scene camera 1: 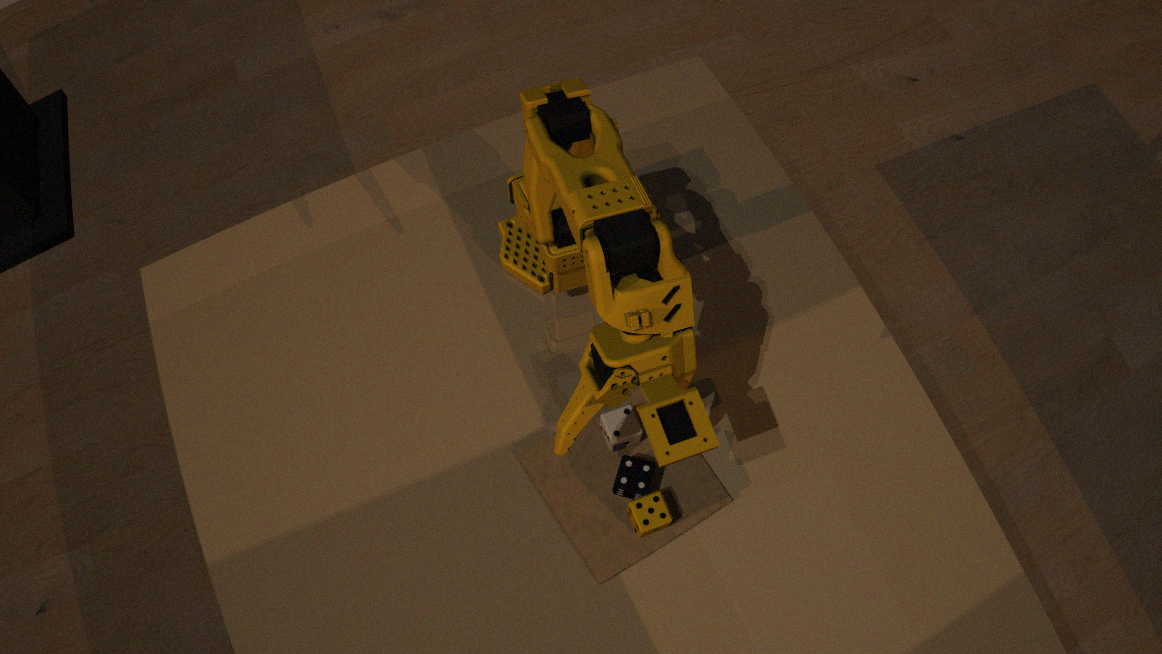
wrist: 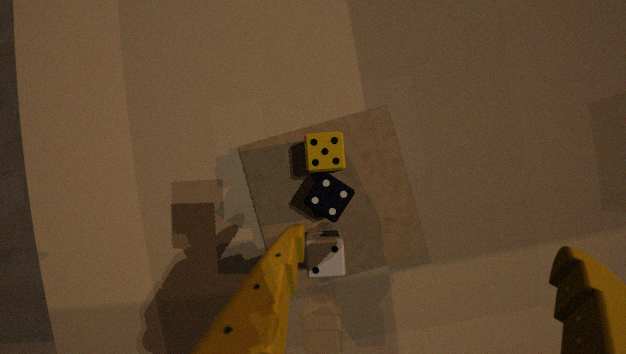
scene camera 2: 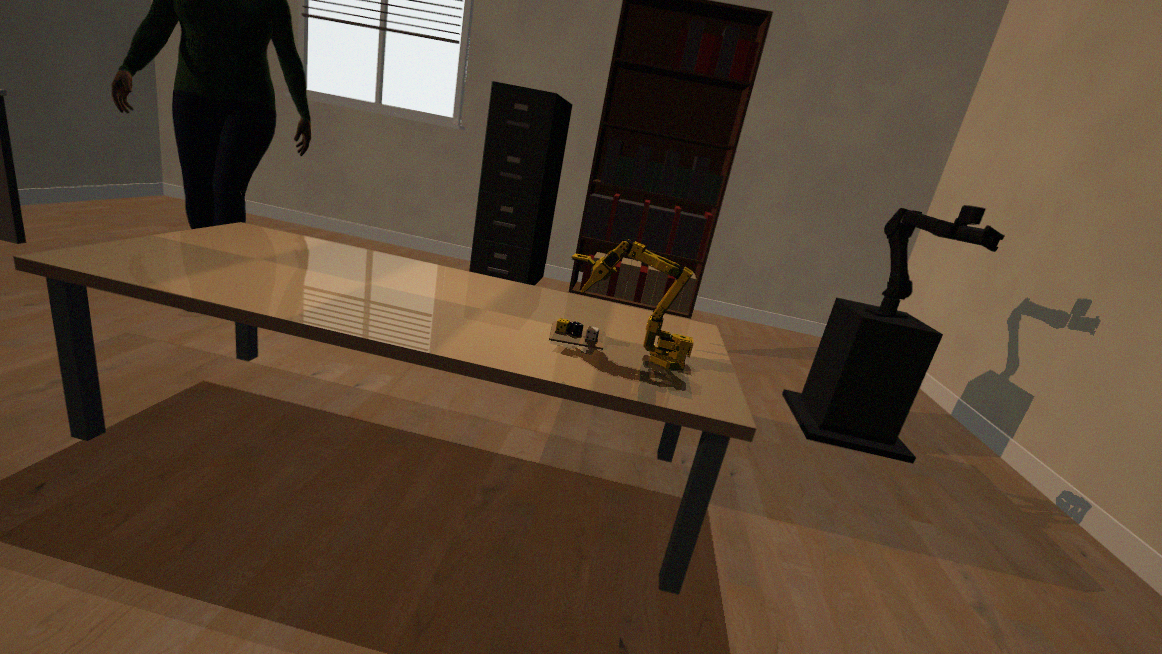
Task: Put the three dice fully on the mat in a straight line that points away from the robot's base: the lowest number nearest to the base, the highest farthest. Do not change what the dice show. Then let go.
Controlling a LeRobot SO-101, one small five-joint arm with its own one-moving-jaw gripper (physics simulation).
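Where they show: hand at its tool point: (wrist: 303, 238) (scene camera 2: 583, 290); arm's base at its link origin: (scene camera 1: 561, 262) (scene camera 2: 659, 359).
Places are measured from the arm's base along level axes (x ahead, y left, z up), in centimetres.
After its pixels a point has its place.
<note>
The white die (scene camera 1: 619, 428) {y -3.0, x 18.8, z 3.4 cm} (scene camera 2: 591, 333) {y -1.0, x 18.5, z 2.5 cm} (wrist: 325, 256) {y -2.6, x 18.7, z 3.4 cm} shows two on top and stands nearest the base, close to the near edge of the mat (scene camera 1: 569, 495) {y -9.1, x 21.8, z 0.4 cm} (wrist: 406, 220) {y -10.3, x 19.7, z 0.4 cm}. The black die (scene camera 1: 634, 476) {y -3.7, x 23.3, z 3.4 cm} (scene camera 2: 574, 329) {y -1.7, x 23.2, z 2.3 cm} (wrist: 329, 196) {y -3.6, x 23.2, z 3.4 cm} shows four, is turned askew and stands in the middle. The yellow die (scene camera 1: 650, 513) {y -3.9, x 26.8, z 3.4 cm} (scene camera 2: 561, 326) {y -2.3, x 26.7, z 2.1 cm} (wrist: 325, 151) {y -3.8, x 26.6, z 3.4 cm} shows five and is farthest, very close to the black one. All three stand on the mat in a nearly straight row. My gripper (scene camera 1: 608, 457) (scene camera 2: 586, 286) (wrist: 432, 239) is open and empty, raised above the dice; the camera mount hides its fixed jaw in scene camera 1.
The yellow arm base (scene camera 1: 528, 255) {y -3.0, x -1.1, z 1.8 cm} (scene camera 2: 670, 350) {y 1.2, x -2.1, z 3.4 cm} stands on the wooden table (scene camera 1: 341, 389) {y -24.8, x 3.7, z 0.0 cm} (scene camera 2: 487, 308) {y -9.6, x 49.1, z 0.0 cm}. Beyond the table are a dark robot arm on a pedestal (scene camera 2: 870, 377), a filing cabinet (scene camera 2: 520, 178) and a standing person (scene camera 2: 223, 105). Shadows cross the mat.
</note>
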